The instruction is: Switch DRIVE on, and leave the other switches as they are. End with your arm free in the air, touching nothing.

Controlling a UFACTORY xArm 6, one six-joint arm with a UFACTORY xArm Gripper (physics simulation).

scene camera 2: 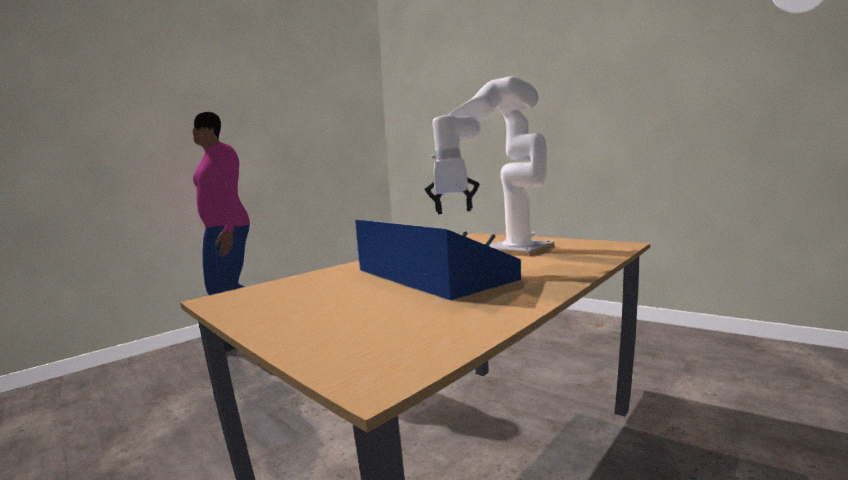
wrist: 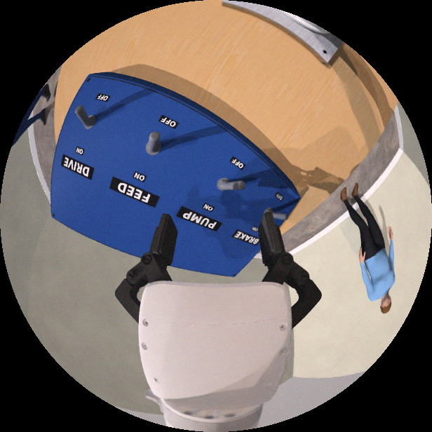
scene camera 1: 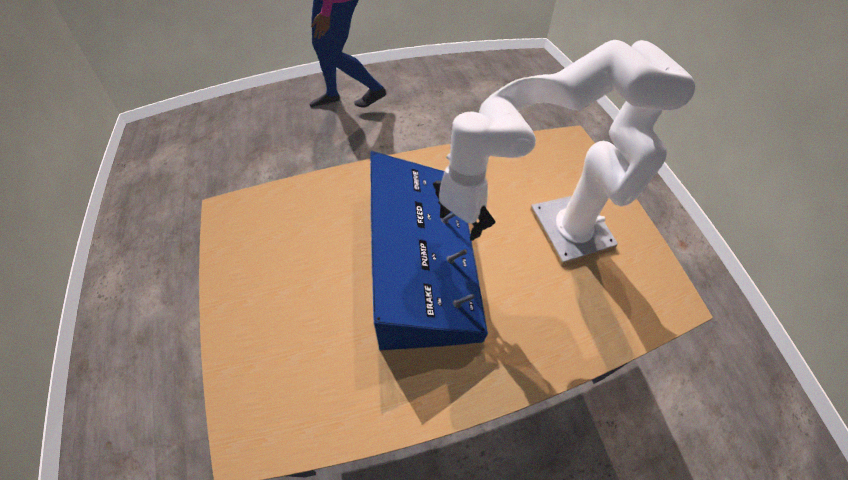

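Seen in the pictures: gripper, fingertip midpoint: (scene camera 2: 454, 212) (scene camera 1: 459, 225); arm's base at its link origin: (scene camera 2: 518, 244) (scene camera 1: 574, 226).
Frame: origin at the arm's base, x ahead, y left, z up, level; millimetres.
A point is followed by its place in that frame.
Note:
A blue sloped switch panel (scene camera 1: 395, 267) @(y 88, x 564, z 131 mm) (scene camera 2: 404, 255) @(y 25, x 606, z 67 mm) (wrist: 105, 212) stands on the table. In the wrist view, the DRIVE lever (wrist: 85, 117) is at the far left and leans to its OFF side. The FEED lever (wrist: 154, 143), PUMP lever (wrist: 230, 184) and BRAKE lever (wrist: 276, 215) also lean to OFF. My gripper (scene camera 1: 458, 228) @(y 34, x 401, z 165 mm) (scene camera 2: 454, 211) @(y 34, x 401, z 165 mm) (wrist: 216, 221) is open and empty, in the air above the panel, pointing down. In scene camera 1 it hides the DRIVE lever. In the wrist view its fingers are nearer the PUMP and BRAKE labels than DRIVE.
The wooden table (scene camera 1: 279, 297) @(y 22, x 871, z -21 mm) (scene camera 2: 333, 339) @(y 206, x 962, z -21 mm) carries the panel and my arm's grey base plate (scene camera 1: 545, 223) @(y -30, x 92, z 0 mm) (scene camera 2: 538, 246) @(y 90, x 1, z -2 mm). A person in a pink top (scene camera 2: 220, 184) is on the floor beyond the table. Another person in light blue (wrist: 378, 270) shows in the wrist view.

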